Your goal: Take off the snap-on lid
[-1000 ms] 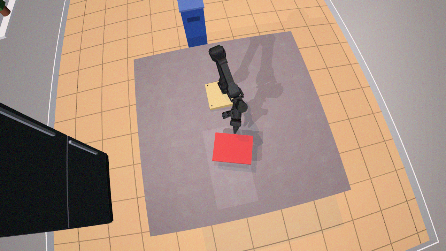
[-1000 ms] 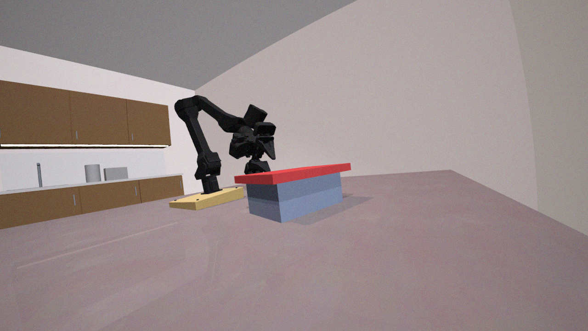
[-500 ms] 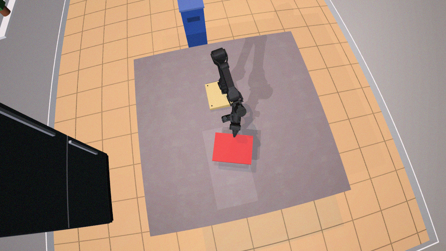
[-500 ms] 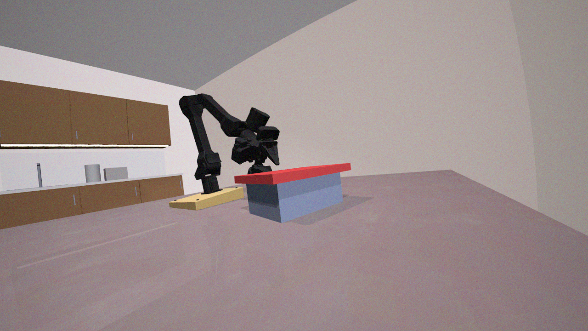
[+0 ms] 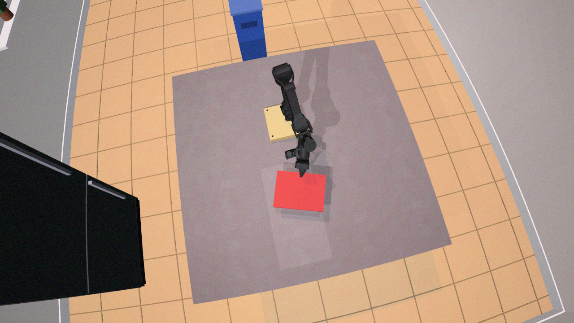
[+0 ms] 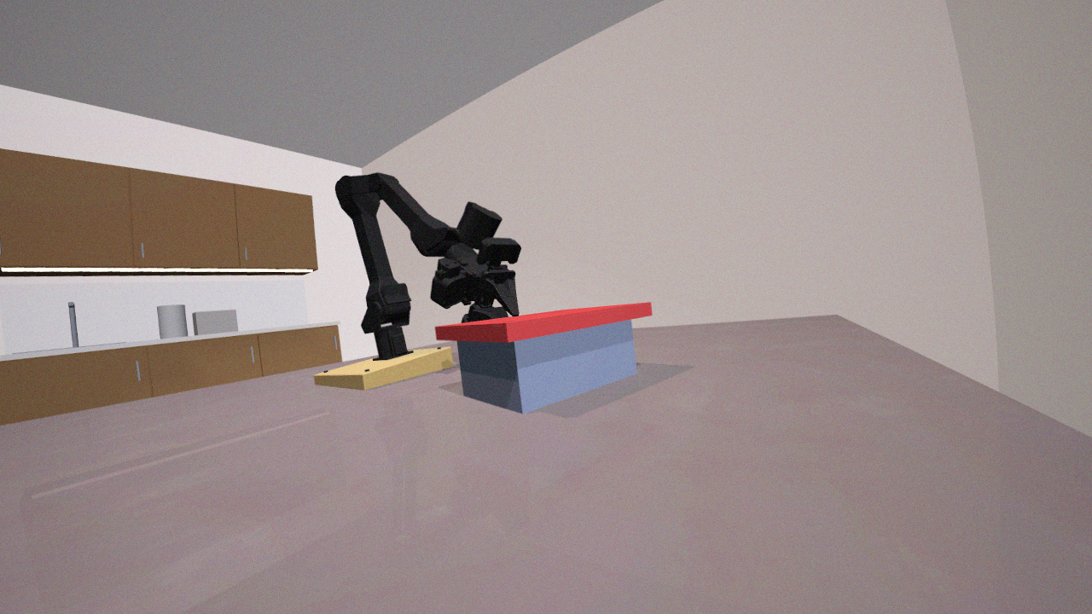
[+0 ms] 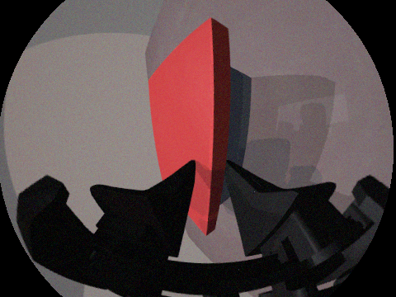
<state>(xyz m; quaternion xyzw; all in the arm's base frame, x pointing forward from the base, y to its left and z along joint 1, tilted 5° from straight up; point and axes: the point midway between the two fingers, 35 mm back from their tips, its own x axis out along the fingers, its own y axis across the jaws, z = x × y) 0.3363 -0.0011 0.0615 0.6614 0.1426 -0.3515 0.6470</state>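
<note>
My gripper tip is now 7 cm short of the red lid, 2 cm to the left of it and 1 cm below it. Round my gripper tip: storage box 7 cm ahead, 2 cm to the right, 4 cm below.
</note>
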